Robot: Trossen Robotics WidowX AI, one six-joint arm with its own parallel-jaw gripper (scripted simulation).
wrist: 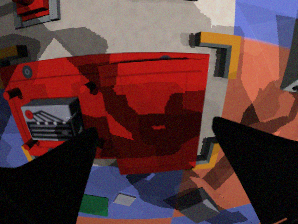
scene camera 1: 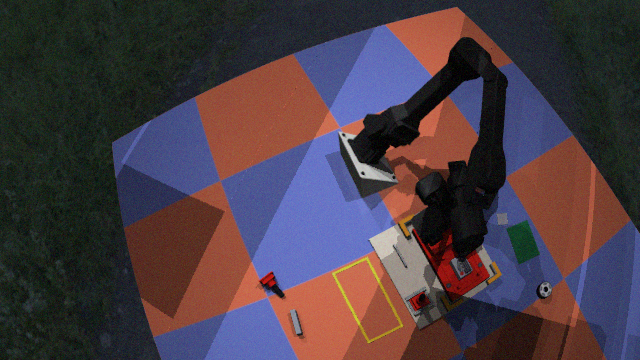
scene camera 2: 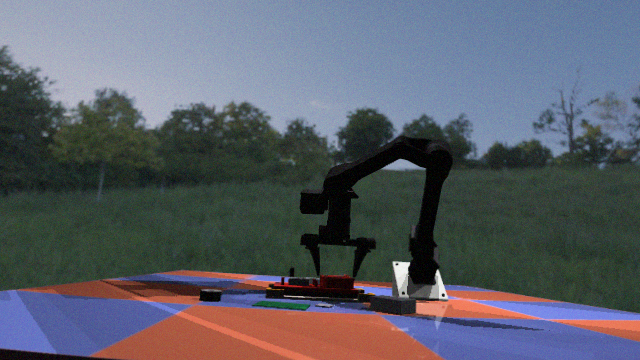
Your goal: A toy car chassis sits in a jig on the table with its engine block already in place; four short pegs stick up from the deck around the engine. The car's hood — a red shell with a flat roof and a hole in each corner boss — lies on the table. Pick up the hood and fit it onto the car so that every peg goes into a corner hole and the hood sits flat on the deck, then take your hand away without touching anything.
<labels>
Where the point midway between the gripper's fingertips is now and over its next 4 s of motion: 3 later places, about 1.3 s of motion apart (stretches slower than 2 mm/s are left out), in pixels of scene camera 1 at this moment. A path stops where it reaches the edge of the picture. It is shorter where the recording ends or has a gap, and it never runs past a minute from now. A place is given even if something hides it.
The gripper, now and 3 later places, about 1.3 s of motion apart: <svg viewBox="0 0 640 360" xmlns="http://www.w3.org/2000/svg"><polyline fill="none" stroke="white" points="443,230 442,232 451,224 468,254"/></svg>
</labels>
